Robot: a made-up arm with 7 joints.
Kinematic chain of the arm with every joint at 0, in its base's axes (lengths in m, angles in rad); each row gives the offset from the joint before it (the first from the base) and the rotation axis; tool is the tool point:
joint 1: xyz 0 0 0.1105 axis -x
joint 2: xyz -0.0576 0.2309 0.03 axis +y
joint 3: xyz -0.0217 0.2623 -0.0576 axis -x
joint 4: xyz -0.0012 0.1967 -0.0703 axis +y
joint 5: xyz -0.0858 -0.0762 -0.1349 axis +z
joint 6: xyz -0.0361 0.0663 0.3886 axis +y
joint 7: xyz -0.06 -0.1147 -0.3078 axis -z
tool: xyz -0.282 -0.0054 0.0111
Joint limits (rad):
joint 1: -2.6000..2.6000
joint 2: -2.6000..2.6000
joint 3: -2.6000..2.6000
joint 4: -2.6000..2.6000
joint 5: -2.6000..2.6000
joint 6: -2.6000..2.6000
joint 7: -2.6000..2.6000
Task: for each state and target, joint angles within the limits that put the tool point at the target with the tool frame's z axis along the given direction. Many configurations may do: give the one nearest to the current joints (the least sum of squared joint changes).
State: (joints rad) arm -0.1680 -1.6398 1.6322 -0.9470 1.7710 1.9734 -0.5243
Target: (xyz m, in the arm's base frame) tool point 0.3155 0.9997 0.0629 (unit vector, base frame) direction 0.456 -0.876 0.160
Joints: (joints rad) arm -0.2450 -1.7354 1.8319 -0.7206 1.8662 2.3179 -0.5538
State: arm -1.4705 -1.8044 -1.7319 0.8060 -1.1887 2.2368 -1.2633
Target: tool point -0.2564 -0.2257 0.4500 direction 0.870 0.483 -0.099
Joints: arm -0.5643 -1.5668 -1.5618 1.2874 -1.2863 2.0114 -1.1060
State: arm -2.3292 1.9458 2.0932 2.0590 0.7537 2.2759 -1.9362
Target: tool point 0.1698 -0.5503 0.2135 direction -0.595 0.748 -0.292
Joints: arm -2.6000 1.0747 2.3754 2.5553 1.3631 1.5572 -2.3026
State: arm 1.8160 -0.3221 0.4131 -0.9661 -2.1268 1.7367 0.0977
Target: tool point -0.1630 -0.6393 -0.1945 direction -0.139 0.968 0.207
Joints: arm 1.4220 -1.0026 1.0608 -1.9043 -1.5697 2.5027 0.2432
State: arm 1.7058 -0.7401 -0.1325 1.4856 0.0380 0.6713 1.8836
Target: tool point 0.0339 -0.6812 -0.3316 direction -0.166 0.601 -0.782
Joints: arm 2.4134 -1.2179 0.1439 0.9209 0.0003 0.1253 2.1024
